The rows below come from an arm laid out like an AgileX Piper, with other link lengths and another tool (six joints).
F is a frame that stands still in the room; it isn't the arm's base.
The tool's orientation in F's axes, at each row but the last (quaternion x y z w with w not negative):
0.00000, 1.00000, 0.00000, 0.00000
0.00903, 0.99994, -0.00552, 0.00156
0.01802, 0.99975, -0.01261, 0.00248
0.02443, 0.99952, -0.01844, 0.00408
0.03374, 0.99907, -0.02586, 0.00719
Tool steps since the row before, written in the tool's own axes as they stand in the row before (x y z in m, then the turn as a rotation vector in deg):
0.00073, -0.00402, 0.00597, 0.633, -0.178, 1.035
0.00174, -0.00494, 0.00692, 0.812, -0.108, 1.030
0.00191, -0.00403, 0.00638, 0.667, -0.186, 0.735
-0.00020, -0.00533, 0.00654, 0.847, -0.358, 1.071
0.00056, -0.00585, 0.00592, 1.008, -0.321, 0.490
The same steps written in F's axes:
-0.00073, -0.00402, -0.00597, -0.633, -0.178, -1.035
-0.00181, -0.00498, -0.00687, -0.811, -0.105, -1.031
-0.00203, -0.00412, -0.00629, -0.670, -0.180, -0.734
-0.00001, -0.00557, -0.00634, -0.856, -0.356, -1.065
-0.00088, -0.00610, -0.00562, -1.021, -0.278, -0.489

